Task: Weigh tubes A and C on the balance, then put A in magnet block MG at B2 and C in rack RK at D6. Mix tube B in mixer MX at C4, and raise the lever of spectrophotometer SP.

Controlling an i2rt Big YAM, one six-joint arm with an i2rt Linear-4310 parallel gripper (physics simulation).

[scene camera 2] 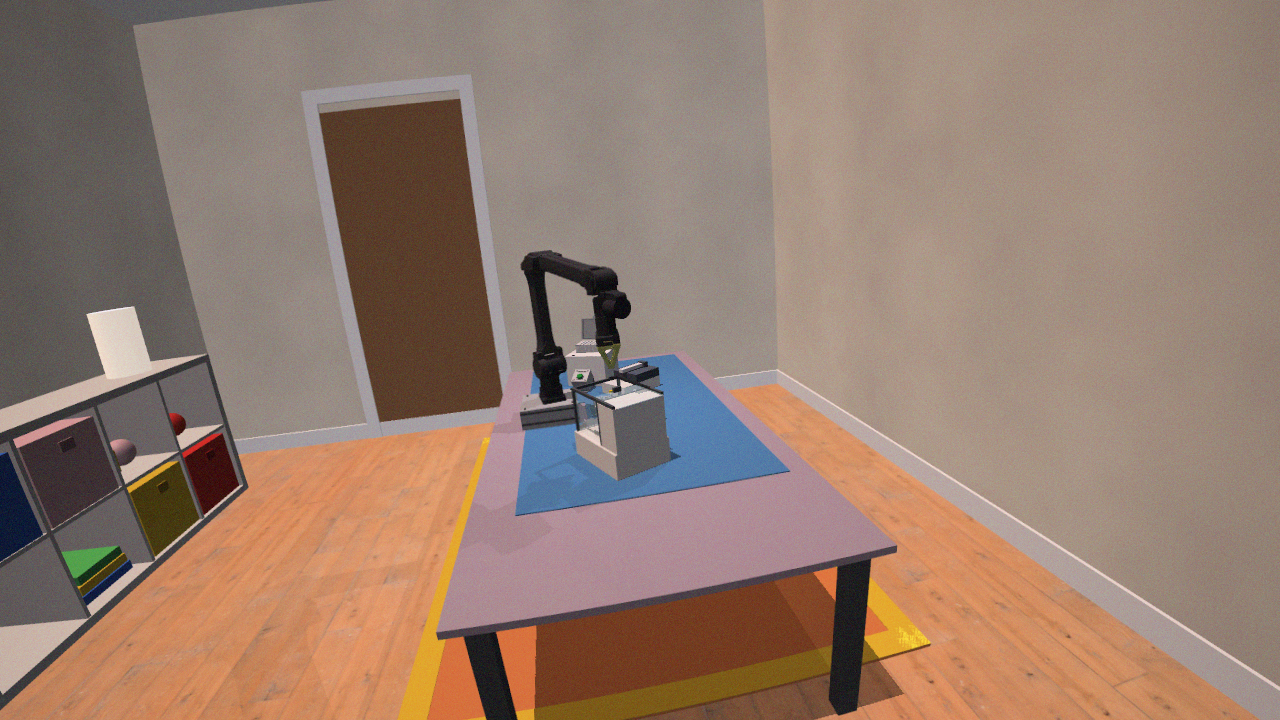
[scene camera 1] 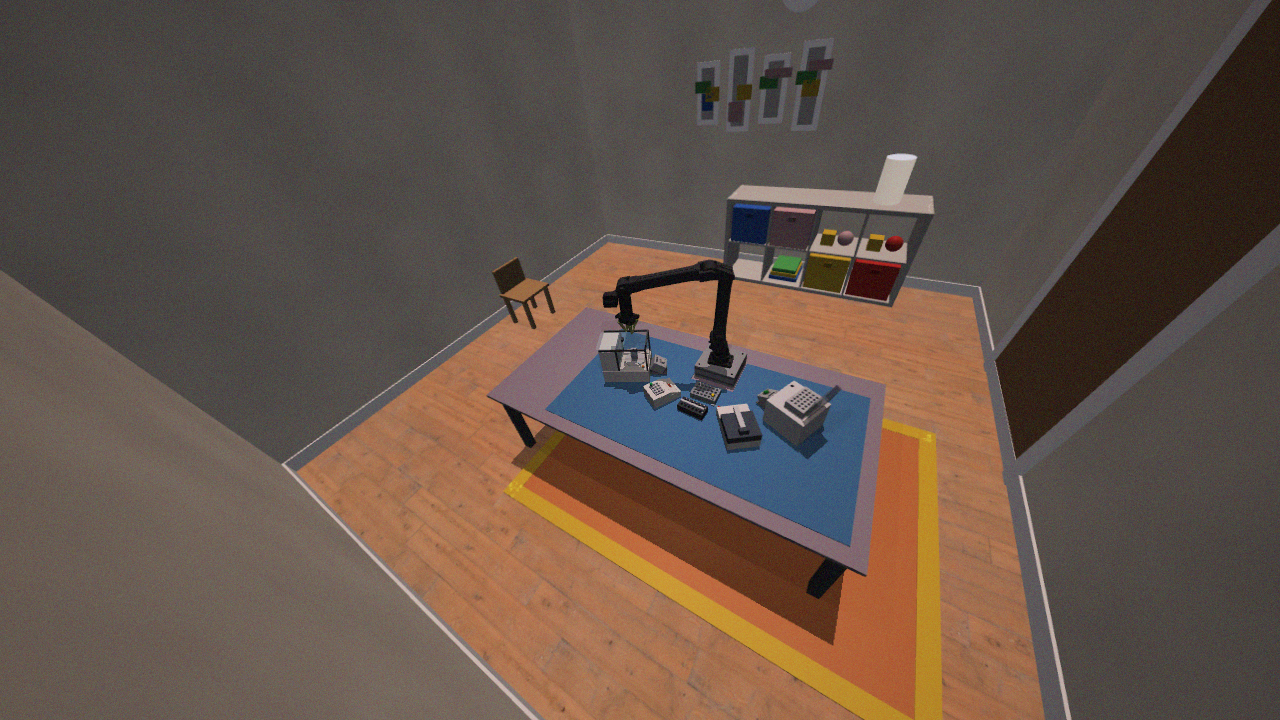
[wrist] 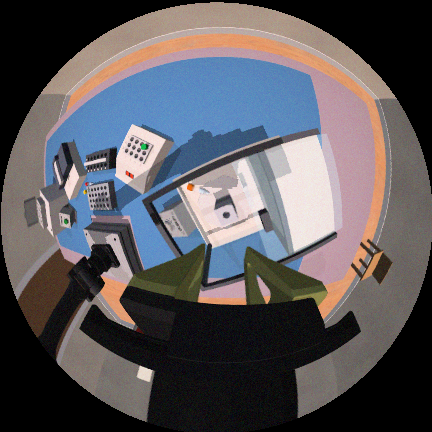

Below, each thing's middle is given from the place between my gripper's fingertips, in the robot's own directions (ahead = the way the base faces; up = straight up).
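Scene:
Counting from my hand, I find the glass-box balance (scene camera 2: 621, 427) 16 cm below it, 1 cm behind it and 4 cm to the right of it. Going by their middles, the balance is the nearest to my hand of the things named here. As for the spectrophotometer (scene camera 1: 739, 427), it is a good way below my hand, a good way ahead of it and far to the left of it.

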